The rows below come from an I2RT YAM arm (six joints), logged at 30 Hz.
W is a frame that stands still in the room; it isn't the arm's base.
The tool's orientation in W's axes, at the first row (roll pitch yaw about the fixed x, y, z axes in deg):
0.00 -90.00 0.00
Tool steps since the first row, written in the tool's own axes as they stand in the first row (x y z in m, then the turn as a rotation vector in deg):
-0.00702 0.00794 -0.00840 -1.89 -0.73 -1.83
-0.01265 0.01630 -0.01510 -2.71 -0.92 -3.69
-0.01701 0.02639 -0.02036 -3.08 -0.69 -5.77
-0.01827 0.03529 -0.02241 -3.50 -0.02 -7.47
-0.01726 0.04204 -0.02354 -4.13 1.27 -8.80
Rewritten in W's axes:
0.00840 0.00794 -0.00702 1.83 -0.73 -1.89
0.01510 0.01630 -0.01265 3.69 -0.92 -2.71
0.02036 0.02639 -0.01701 5.77 -0.69 -3.08
0.02241 0.03529 -0.01827 7.47 -0.02 -3.50
0.02354 0.04204 -0.01726 8.80 1.27 -4.13

